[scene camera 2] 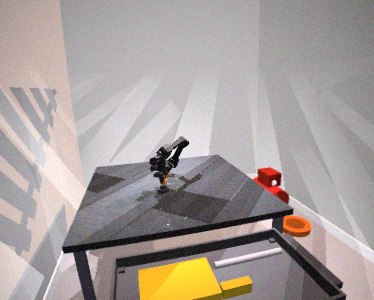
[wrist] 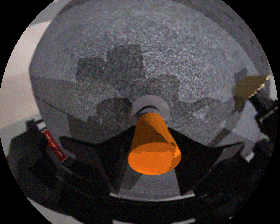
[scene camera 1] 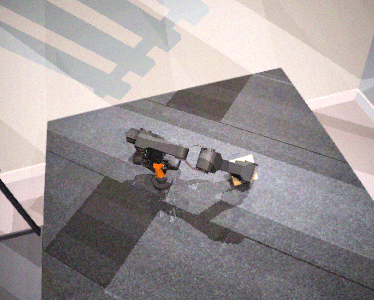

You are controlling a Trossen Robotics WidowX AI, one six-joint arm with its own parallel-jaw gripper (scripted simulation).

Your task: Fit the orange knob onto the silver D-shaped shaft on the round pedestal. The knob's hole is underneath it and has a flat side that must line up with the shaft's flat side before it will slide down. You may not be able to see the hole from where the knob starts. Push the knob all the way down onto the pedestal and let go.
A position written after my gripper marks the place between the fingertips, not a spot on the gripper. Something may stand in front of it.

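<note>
My gripper point(wrist: 150, 129) is in sight. There is an orange knob point(wrist: 153, 150) for me to see as well.
</note>
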